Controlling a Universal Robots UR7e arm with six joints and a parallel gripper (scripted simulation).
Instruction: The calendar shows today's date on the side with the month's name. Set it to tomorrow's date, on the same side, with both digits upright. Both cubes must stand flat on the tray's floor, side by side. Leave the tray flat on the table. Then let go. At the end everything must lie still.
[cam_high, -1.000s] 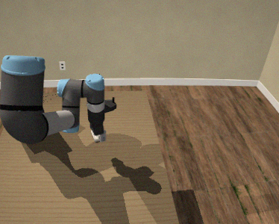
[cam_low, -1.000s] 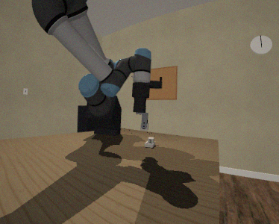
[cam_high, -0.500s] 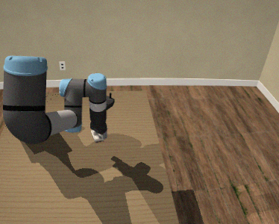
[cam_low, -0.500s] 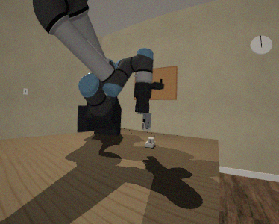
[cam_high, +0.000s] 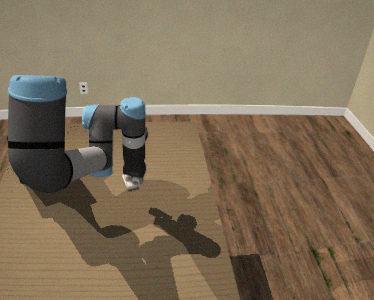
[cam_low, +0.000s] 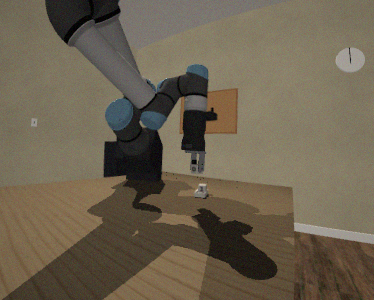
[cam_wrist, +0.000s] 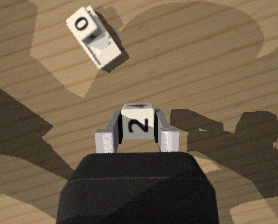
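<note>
My hand is 12 cm above the white tray, 11 cm to the right of it and 2 cm past it. Also, from my hand: white digit cube: 1 cm below.
</note>
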